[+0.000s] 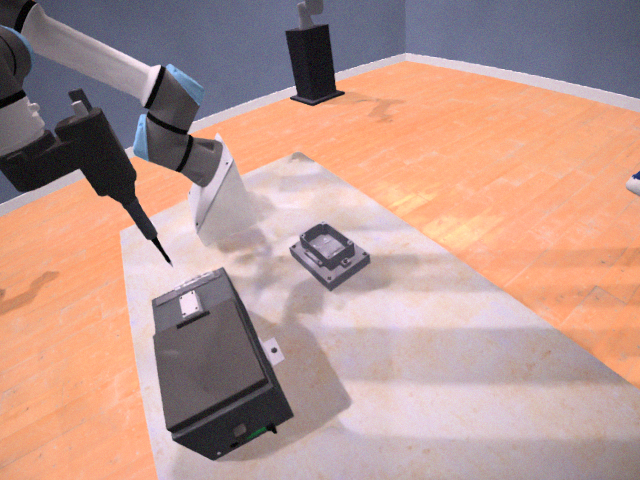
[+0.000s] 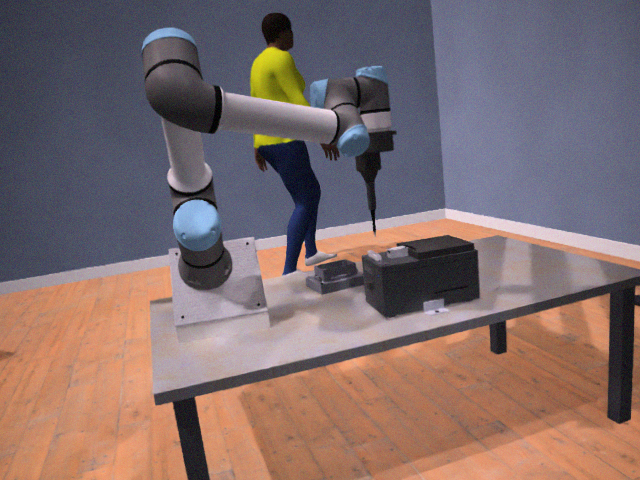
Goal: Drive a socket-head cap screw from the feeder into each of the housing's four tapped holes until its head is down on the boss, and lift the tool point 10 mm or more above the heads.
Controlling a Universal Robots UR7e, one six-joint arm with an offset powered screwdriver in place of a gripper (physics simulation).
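Note:
My screwdriver (image 1: 171, 264) (image 2: 374, 234) points down, its thin dark bit in free air above the near-base end of the feeder. Whether a screw sits on the tip is too small to tell. The dark box-shaped feeder (image 1: 209, 366) (image 2: 421, 281) stands on the table, with a light metal block (image 1: 189, 304) (image 2: 397, 252) on top and a pale strip at its end. The grey open-topped housing (image 1: 327, 256) (image 2: 336, 271) sits on a flat base plate (image 1: 331, 281) (image 2: 336, 285) beside the feeder. Small corner bosses show on the housing; whether screws are in its holes cannot be made out.
The table (image 1: 439, 413) (image 2: 232, 366) carries the arm's white slanted mount (image 1: 227, 206) (image 2: 206, 304). A small bracket (image 1: 273, 350) (image 2: 434, 306) sticks out from the feeder's side. A person in yellow (image 2: 273, 98) is beyond the table. A black pedestal (image 1: 311, 64) stands on the floor farther back.

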